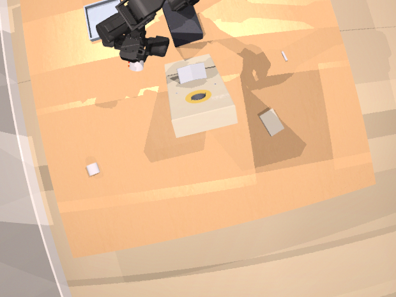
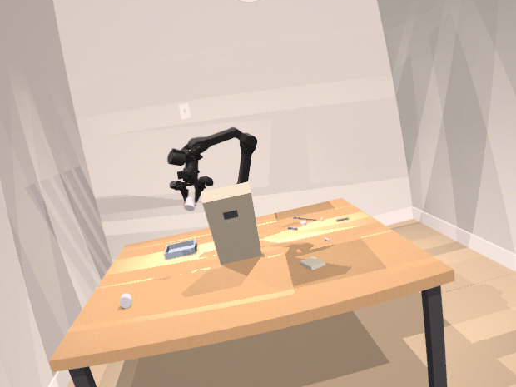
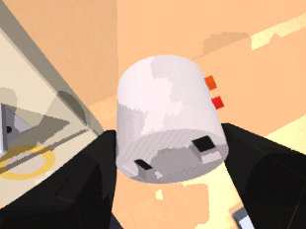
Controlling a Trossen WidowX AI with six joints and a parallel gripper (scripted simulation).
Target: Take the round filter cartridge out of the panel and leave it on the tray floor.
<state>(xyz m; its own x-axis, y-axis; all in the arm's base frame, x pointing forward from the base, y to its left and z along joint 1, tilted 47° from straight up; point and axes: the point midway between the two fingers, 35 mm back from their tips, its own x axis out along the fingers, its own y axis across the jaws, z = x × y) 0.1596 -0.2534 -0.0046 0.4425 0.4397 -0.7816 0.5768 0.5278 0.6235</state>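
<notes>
Right now my gripper tip is 30 cm past the blue-grey tray, 27 cm above it and 8 cm to the left of it. The rest, counted from my gripper tip: flat beige block 36 cm to the left, 34 cm ahead, 27 cm below; round filter cartridge right at my gripper tip; service panel box 14 cm ahead, 13 cm to the left, 9 cm below.
</notes>
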